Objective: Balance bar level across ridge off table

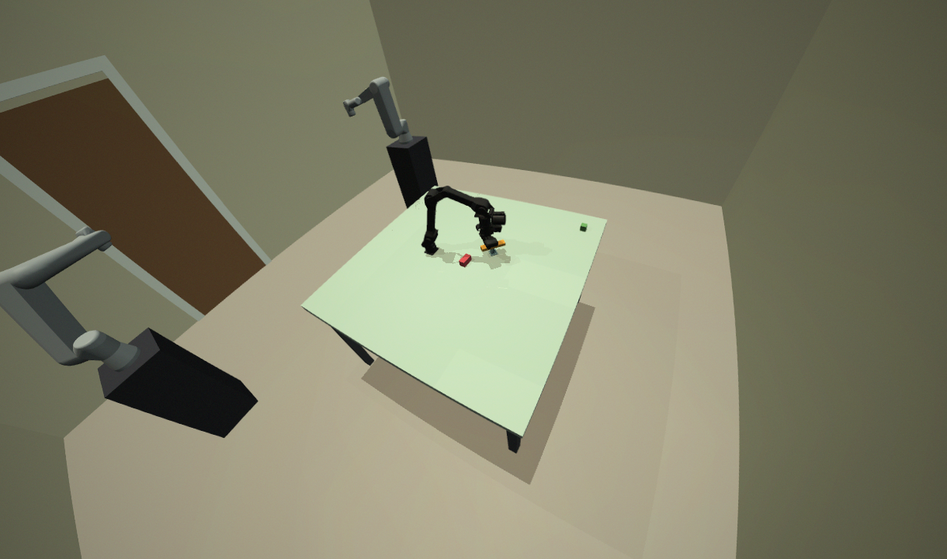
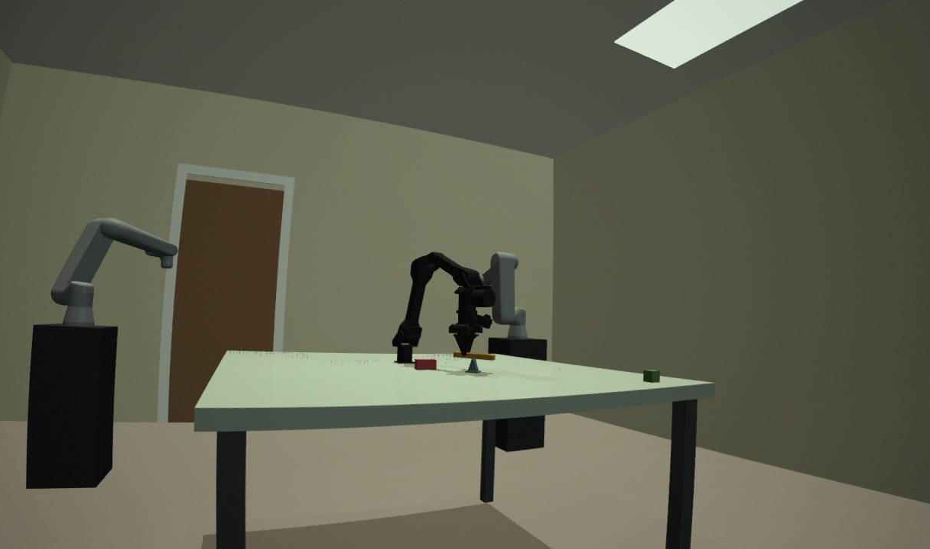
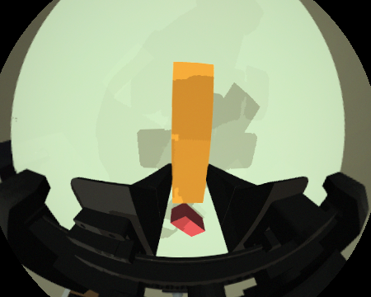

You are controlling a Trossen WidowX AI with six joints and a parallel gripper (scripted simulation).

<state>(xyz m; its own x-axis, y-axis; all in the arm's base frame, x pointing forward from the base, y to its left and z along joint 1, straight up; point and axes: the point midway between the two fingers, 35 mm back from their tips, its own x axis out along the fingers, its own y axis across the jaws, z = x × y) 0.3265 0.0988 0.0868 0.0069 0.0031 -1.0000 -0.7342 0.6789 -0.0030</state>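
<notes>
Right now my gripper tip is 20 mm to the right of the orange bar and 20 mm short of it. Round my gripper tip: red block 110 mm to the right, 90 mm behind, 40 mm below; then green cube 410 mm ahead, 400 mm to the left, 40 mm below.
</notes>
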